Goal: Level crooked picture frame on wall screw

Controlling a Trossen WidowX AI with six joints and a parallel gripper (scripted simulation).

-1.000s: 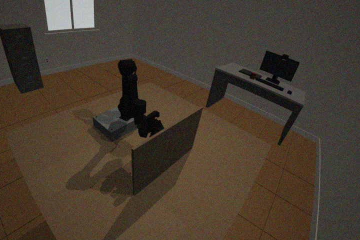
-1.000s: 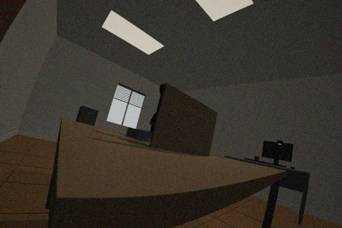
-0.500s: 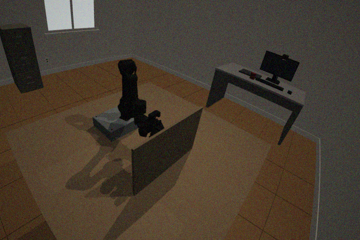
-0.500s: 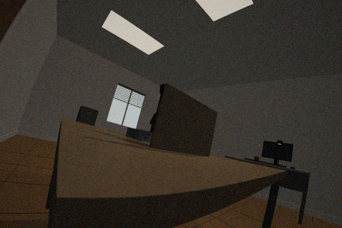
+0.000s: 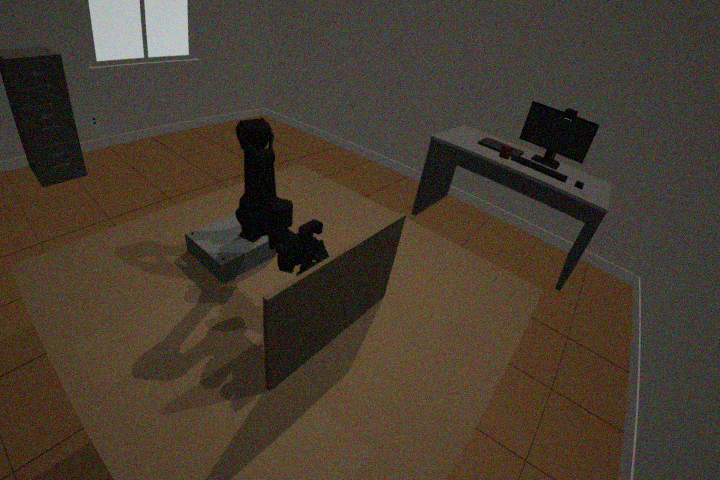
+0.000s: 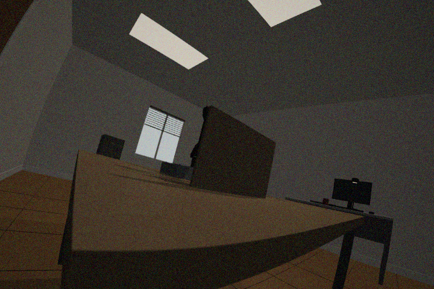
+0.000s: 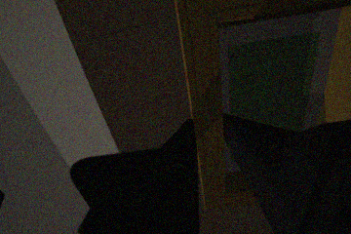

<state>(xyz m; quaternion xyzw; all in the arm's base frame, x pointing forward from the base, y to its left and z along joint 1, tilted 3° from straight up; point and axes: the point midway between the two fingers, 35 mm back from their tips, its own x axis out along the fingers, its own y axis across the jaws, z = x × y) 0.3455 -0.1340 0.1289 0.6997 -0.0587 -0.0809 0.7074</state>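
Right now the picture frame is 1 cm ahead of my gripper tip and 5 cm below it. From my gripper tip the other things lie so: wall panel (2 cm ahead, 6 cm below).
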